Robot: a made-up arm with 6 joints. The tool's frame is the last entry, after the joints.
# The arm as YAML. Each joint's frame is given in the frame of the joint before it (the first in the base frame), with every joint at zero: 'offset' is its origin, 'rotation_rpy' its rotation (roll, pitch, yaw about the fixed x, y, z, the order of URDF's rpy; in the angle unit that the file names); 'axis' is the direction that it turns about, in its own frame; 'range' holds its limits. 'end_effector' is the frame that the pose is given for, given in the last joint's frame.
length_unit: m
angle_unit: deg
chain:
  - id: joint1
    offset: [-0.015, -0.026, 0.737]
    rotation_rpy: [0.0, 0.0, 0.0]
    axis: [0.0, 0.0, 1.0]
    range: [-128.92, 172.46]
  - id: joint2
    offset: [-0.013, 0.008, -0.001]
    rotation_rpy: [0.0, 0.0, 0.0]
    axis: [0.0, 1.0, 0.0]
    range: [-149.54, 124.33]
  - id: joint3
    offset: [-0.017, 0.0, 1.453]
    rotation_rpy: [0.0, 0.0, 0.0]
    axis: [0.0, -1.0, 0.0]
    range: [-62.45, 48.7]
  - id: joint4
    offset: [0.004, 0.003, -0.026]
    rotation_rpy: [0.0, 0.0, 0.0]
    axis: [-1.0, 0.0, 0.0]
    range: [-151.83, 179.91]
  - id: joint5
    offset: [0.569, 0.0, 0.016]
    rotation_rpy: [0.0, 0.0, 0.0]
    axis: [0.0, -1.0, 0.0]
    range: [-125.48, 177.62]
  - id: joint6
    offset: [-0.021, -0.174, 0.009]
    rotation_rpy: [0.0, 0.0, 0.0]
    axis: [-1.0, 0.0, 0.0]
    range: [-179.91, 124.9]
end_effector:
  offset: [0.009, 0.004, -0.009]
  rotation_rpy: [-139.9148, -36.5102, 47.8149]
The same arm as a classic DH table. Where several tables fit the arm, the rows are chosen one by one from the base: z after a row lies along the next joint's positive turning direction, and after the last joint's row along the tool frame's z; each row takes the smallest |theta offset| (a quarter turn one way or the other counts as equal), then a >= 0, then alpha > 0; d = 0 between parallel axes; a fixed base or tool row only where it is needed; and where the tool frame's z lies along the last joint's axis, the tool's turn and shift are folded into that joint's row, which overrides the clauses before.
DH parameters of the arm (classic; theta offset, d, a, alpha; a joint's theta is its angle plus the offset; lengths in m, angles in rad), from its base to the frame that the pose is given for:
base (fixed): 1.0475 0 -0.03 0
joint1: -1.0475 0.736 -0.013 -1.5708
joint2: 1.5591 0 -1.4531 3.1416
joint3: -0.0117 -0.011 0.026 1.5708
joint4: 0 -0.573 -0.016 -1.5708
joint5: 0 0.174 -0.009 1.5708
joint6: 0.6741 0.0105 0.0045 1.3985
tool (fixed): -2.5618 0.0089 0 0
Joint limits (rad, base to tool): -2.2501..3.01 -2.61..2.17 -1.09..0.85 -2.6499..3.14 -2.19..3.1001 -3.14..2.1799

